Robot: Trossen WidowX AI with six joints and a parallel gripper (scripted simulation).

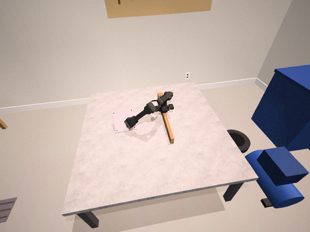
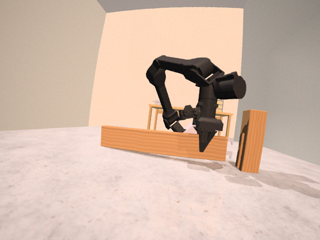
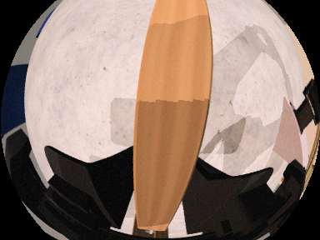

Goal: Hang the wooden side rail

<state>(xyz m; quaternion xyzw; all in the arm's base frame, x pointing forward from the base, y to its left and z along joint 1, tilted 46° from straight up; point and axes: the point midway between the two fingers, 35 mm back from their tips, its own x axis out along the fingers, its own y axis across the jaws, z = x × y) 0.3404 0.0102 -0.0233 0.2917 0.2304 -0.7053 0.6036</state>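
Now: the headboard post 140 mm to the left of my gripper tip, 50 mm above it and 20 mm ahead of it.
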